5 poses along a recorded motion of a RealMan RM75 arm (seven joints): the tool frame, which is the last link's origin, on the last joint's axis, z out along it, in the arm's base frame.
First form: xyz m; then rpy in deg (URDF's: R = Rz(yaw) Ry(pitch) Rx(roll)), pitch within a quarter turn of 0, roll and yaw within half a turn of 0.
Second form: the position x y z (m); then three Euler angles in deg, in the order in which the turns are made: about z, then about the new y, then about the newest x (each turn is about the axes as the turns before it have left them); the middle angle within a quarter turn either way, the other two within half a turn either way. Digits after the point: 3 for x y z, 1 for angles.
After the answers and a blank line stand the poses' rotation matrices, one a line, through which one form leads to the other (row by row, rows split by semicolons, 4 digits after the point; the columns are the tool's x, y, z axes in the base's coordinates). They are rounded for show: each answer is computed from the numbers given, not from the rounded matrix.
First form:
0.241, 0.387, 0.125, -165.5, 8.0, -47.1
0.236, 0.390, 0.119, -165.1, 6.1, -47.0
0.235, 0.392, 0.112, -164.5, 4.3, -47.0
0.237, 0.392, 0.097, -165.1, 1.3, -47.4
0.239, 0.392, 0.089, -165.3, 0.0, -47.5
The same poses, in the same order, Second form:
0.241, 0.387, 0.125, -47.1, 8.0, -165.5
0.236, 0.390, 0.119, -47.0, 6.1, -165.1
0.235, 0.392, 0.112, -47.0, 4.3, -164.5
0.237, 0.392, 0.097, -47.4, 1.3, -165.1
0.239, 0.392, 0.089, -47.5, 0.0, -165.3

0.6741 -0.7329 0.0917; -0.7254 -0.6335 0.2691; -0.1392 -0.2479 -0.9587
0.6781 -0.7254 0.1180; -0.7272 -0.6391 0.2505; -0.1063 -0.2557 -0.9609
0.6801 -0.7184 0.1462; -0.7293 -0.6425 0.2351; -0.0750 -0.2665 -0.9609
0.6767 -0.7153 0.1744; -0.7359 -0.6498 0.1902; -0.0227 -0.2571 -0.9661
0.6756 -0.7131 0.1871; -0.7373 -0.6535 0.1714; 0.0000 -0.2538 -0.9673

